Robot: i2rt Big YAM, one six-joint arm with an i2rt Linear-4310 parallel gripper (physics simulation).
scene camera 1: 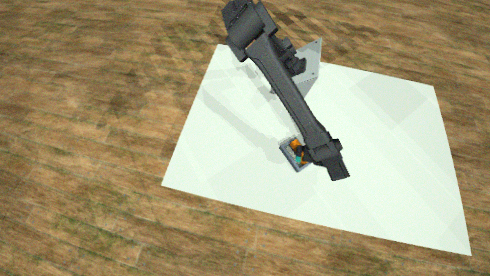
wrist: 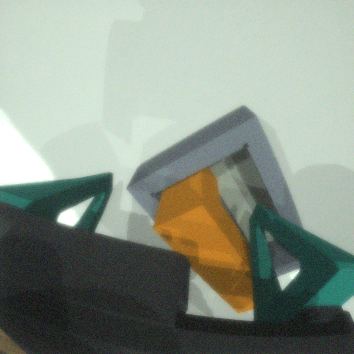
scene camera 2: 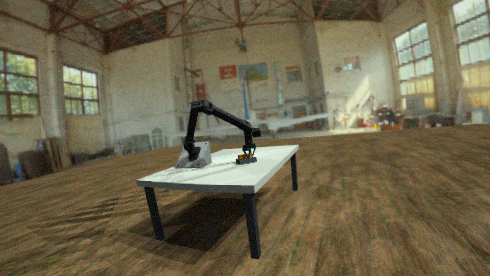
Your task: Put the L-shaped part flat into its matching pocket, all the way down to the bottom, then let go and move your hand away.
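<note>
The orange L-shaped part lies in the opening of the grey-blue pocket block. It sticks up above the rim, looks tilted, and is not flat on the bottom. In the wrist view it covers the left of the opening, and part of the pocket floor shows to its right. My gripper is open and empty, low over the block. In the wrist view one teal finger is left of the block, and the other overlaps the opening's right side. The near end of the block is partly hidden.
The block stands on the white table top. The arm's grey slanted base stands farther back on the table. The forearm passes beside and above the block.
</note>
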